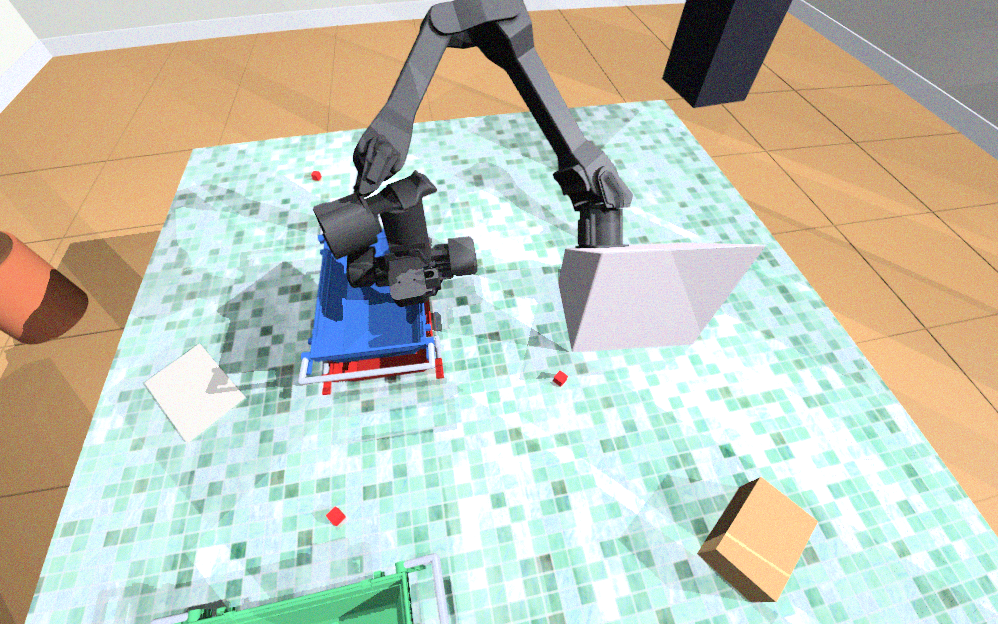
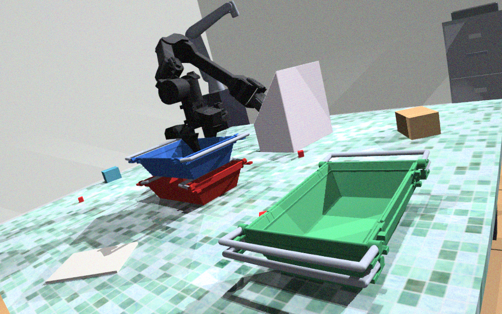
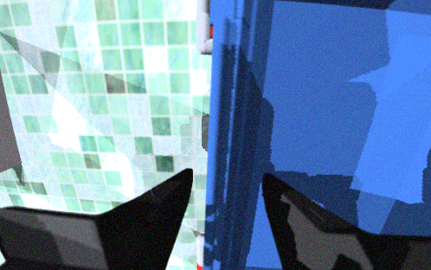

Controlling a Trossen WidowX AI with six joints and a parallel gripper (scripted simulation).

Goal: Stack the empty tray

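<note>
The blue tray is 7 cm ahead of my gripper tip, 3 cm above it and 1 cm to the right of it. Also, from my gripper tip: tan box (48 cm to the left, 34 cm behind, 5 cm below); flat white plate (39 cm ahead, 8 cm below, 2 cm to the left); cyan cube (59 cm to the right, 6 cm below, 3 cm behind).
</note>
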